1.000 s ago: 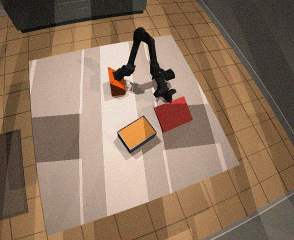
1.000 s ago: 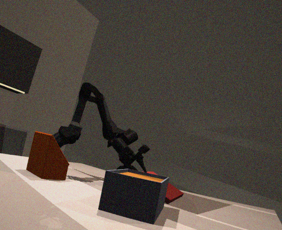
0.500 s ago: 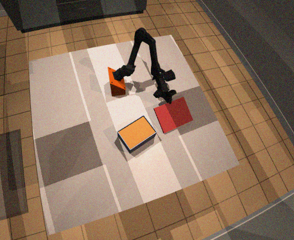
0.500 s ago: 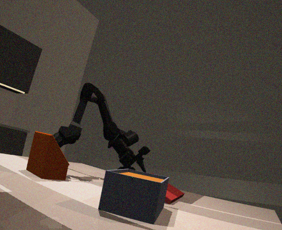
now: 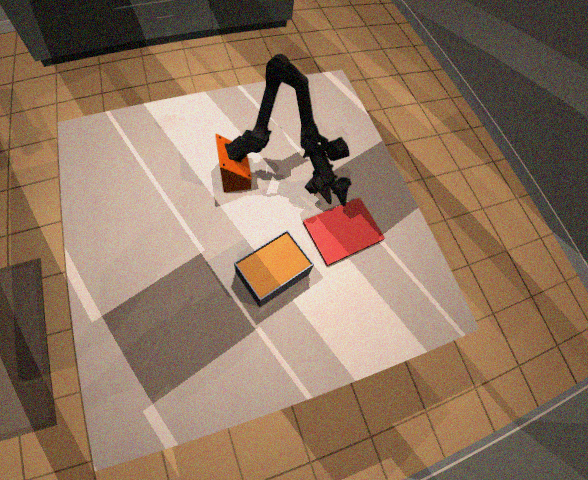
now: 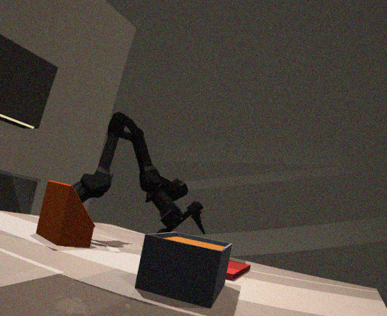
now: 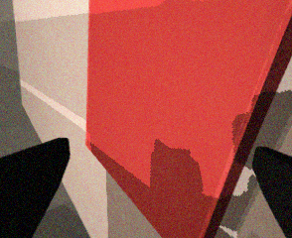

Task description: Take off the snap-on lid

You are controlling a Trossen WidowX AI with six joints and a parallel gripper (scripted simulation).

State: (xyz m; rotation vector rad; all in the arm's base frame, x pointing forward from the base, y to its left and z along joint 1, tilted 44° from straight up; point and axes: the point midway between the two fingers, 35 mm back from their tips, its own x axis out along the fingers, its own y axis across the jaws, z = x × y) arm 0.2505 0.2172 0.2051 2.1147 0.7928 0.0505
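My gripper tip is now 8 cm short of the red lid, 1 cm to the right of it and 5 cm above it. From my gripper tip the other things lie so: storage box: 16 cm ahead, 29 cm to the right, 1 cm below.
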